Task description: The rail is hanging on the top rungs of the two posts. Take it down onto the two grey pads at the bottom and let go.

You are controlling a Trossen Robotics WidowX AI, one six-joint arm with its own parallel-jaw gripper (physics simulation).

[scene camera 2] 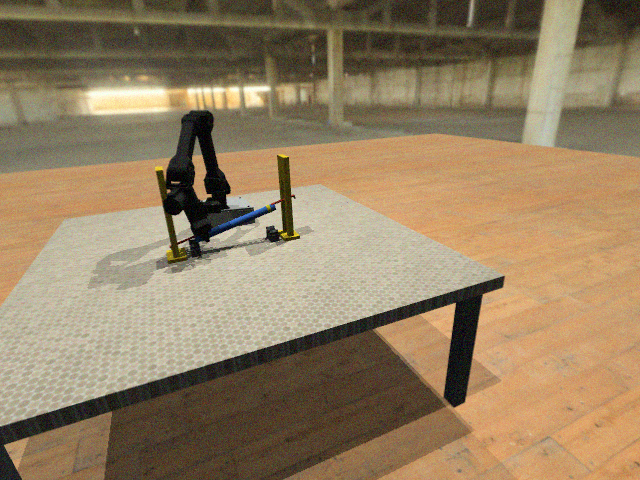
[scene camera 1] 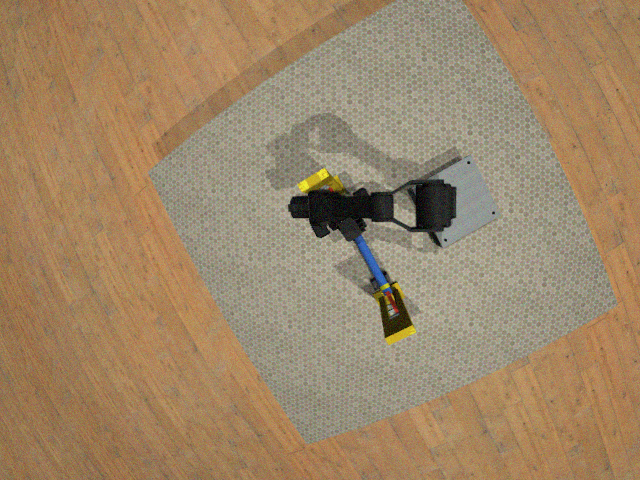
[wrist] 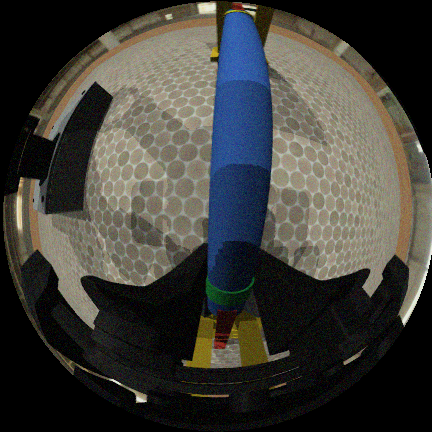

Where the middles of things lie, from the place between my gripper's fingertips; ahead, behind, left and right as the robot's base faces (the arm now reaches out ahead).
The blue rail (wrist: 241, 145) lies 10 cm to the left of my hand, 5 cm above it and 1 cm ahead of it.
